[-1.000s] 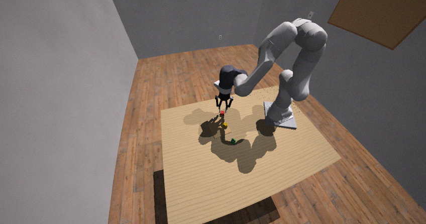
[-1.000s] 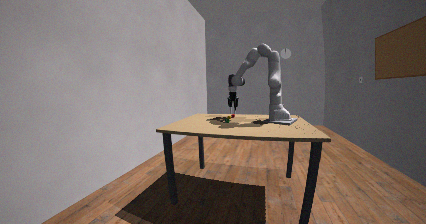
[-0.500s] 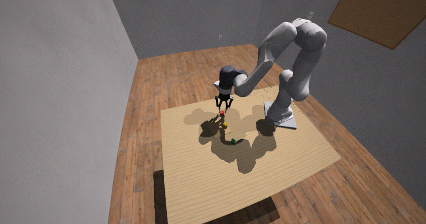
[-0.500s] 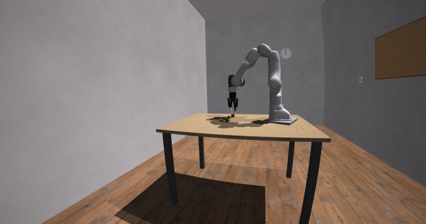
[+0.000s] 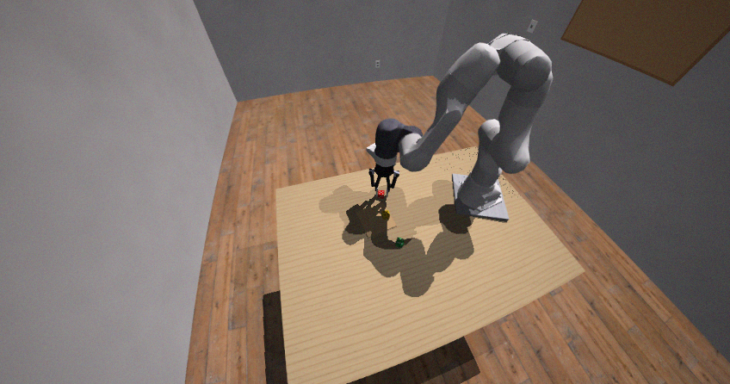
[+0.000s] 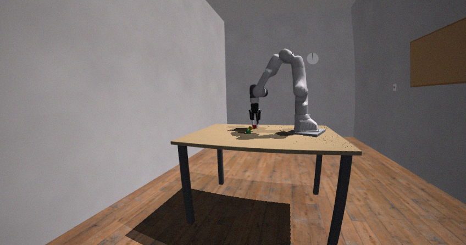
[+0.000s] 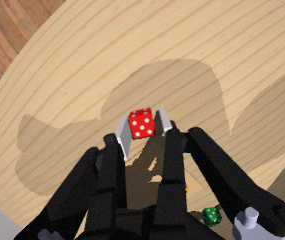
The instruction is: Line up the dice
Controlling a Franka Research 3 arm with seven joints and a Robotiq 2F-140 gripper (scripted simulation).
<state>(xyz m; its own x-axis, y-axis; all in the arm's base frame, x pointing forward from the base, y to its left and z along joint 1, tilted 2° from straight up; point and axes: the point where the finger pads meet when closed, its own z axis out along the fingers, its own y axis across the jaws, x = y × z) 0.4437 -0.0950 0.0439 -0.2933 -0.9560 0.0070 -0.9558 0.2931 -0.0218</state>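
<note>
Now: the red die 30 mm below my hand. The rest, counted from my hand: yellow die (120 mm to the left, 20 mm below, 10 mm ahead); green die (260 mm to the left, 30 mm below, 20 mm behind); tan mat (120 mm to the left, 60 mm ahead, 40 mm below).
</note>
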